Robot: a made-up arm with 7 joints.
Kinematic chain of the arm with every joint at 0, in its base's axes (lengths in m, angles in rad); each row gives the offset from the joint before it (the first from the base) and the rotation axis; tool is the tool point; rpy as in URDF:
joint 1: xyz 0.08 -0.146 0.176 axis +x
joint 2: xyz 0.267 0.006 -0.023 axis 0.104 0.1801 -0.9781
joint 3: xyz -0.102 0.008 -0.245 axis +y
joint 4: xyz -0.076 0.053 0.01 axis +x
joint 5: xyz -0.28 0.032 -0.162 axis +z
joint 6: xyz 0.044 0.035 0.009 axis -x
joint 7: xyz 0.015 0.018 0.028 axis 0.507 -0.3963 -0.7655
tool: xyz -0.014 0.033 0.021 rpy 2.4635 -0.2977 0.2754
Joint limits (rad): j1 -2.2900..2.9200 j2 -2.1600..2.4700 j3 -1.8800..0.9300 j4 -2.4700..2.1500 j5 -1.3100..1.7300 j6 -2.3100..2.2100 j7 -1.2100..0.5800
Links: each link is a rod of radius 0.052 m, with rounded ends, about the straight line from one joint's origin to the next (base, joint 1, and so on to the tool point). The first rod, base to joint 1, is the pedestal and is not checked.
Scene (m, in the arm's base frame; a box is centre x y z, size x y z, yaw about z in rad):
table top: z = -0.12
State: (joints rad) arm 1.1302 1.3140 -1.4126 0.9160 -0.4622 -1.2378 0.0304
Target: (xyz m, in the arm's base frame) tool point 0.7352 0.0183 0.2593
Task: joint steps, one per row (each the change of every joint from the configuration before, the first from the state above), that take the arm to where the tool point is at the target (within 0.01 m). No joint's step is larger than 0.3 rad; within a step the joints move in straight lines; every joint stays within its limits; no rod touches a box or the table.
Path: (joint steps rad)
1: -0.0563 0.1856 0.2830 0.0725 0.0194 0.0783 0.0060
2: -0.0563 0.1857 0.2830 0.0725 0.0193 0.0784 0.0060
3: -0.0563 0.1856 0.2830 0.0725 0.0194 0.0783 0.0061
4: -0.0563 0.1857 0.2830 0.0725 0.0194 0.0784 0.0060
5: -0.0563 0.1856 0.2830 0.0725 0.0194 0.0783 0.0060
6: -0.0563 0.1857 0.2830 0.0725 0.0193 0.0784 0.0060

